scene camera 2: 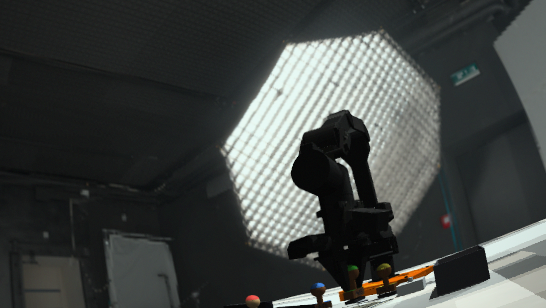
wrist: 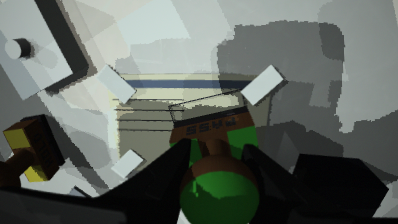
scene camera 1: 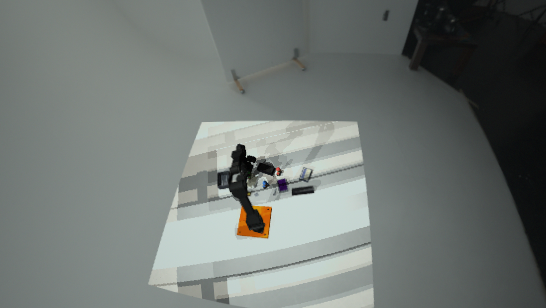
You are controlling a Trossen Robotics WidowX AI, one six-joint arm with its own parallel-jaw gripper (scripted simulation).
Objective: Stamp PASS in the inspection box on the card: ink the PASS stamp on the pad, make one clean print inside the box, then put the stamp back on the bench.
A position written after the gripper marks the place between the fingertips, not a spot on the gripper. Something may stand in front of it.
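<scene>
The gripper (scene camera 2: 353, 289) is in view. The wrist view shows the gripper (wrist: 216, 150) as well, together with a card (wrist: 144, 107).
</scene>
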